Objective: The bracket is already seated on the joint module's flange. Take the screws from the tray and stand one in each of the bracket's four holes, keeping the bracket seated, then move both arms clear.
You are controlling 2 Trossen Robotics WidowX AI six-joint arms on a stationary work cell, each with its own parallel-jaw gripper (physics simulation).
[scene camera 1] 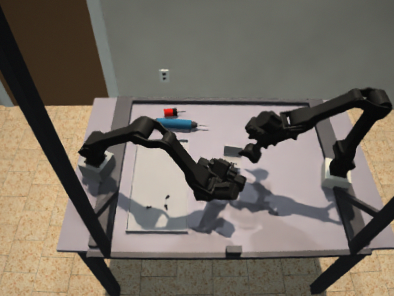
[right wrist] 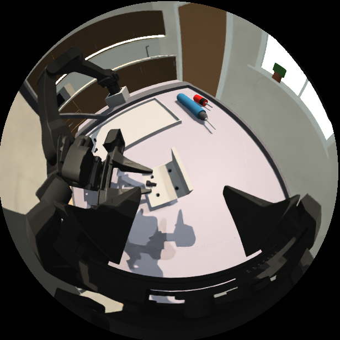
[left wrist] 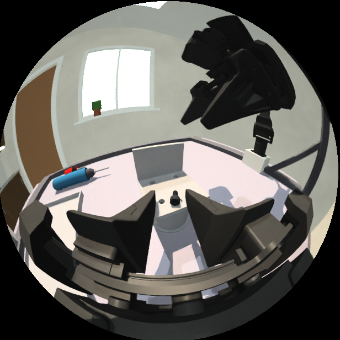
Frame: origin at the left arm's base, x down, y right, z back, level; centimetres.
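Seen in the pictures: left gripper, fingertip midpoint: (scene camera 1: 229,162); right gripper, fingertip midpoint: (scene camera 1: 243,145); left arm's base, origin of the base link: (scene camera 1: 95,159); right arm's base, origin of the base link: (scene camera 1: 338,170).
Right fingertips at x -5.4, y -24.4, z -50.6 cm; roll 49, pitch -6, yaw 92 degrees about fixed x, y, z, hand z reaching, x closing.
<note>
Offsets run from my right fingertips to a thing's middle.
The grey L-shaped bracket {dx +5.6, dy +2.7, dz +3.0 cm} (scene camera 1: 231,150) (left wrist: 160,161) (right wrist: 165,184) sits on the joint module (left wrist: 172,225), its upright wall at the back. One dark screw (left wrist: 175,199) (right wrist: 149,184) is on the bracket's flat part, between the two nearer holes; all four holes look empty in the right wrist view. My left gripper (scene camera 1: 229,163) (left wrist: 170,193) (right wrist: 151,180) is partly open and empty, its fingertips on either side of that screw. My right gripper (scene camera 1: 249,153) (left wrist: 189,123) (right wrist: 183,190) is wide open and empty, above the bracket's right side. Three screws {dx +12.9, dy +24.5, dz +20.5 cm} (scene camera 1: 167,197) {dx +12.9, dy +28.5, dz +19.0 cm} (scene camera 1: 166,206) {dx +12.9, dy +31.1, dz +24.8 cm} (scene camera 1: 149,207) lie in the tray {dx +13.0, dy +19.4, dz +26.1 cm} (scene camera 1: 157,172) (right wrist: 145,117).
A blue driver {dx +11.8, dy -10.3, dz +30.2 cm} (scene camera 1: 175,123) (left wrist: 71,179) (right wrist: 191,105) and a red-handled tool {dx +12.1, dy -16.2, dz +36.2 cm} (scene camera 1: 170,112) (right wrist: 200,99) lie at the back left of the table. Dark frame posts (scene camera 1: 55,135) rise at the table's sides. The two grippers are close to each other around the bracket.
</note>
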